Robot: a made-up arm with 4 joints.
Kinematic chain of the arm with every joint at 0, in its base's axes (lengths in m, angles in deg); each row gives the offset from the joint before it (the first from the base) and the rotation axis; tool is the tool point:
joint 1: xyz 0 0 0.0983 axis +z
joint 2: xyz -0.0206 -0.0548 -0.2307 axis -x
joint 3: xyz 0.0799 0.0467 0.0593 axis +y
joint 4: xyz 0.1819 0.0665 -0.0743 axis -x
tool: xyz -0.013 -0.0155 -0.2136
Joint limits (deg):
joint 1: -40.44..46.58
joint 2: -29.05..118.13
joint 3: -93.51..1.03
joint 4: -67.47..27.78
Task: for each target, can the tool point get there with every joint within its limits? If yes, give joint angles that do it. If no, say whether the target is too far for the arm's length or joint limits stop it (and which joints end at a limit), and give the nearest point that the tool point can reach.
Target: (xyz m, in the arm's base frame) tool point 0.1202 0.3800 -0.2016
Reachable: yes | joints 36.38 30.95 -56.90 -56.98
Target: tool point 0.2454 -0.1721 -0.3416
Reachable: yes | joints -7.01 48.02 -7.56 -0.06
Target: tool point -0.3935 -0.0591 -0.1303
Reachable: no: joint limits stop it (at a limit: joint 1, joint 3) | nearest point -0.0264 -0.3747 -0.1303 | short by 0.484 m
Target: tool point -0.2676 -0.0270 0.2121
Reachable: no: joint limits stop it (at a limit: joint 1, joint 3, joint 4) | nearest point 0.0342 0.2693 0.1890 | short by 0.424 m
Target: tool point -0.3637 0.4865 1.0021
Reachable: no: too far | nearest point 0.0502 0.2541 0.2027 | short by 0.930 m
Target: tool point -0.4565 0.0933 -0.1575
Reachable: no: joint limits stop it (at a limit: joint 1, joint 3, joint 4) | nearest point -0.0901 0.3869 -0.1539 | short by 0.470 m
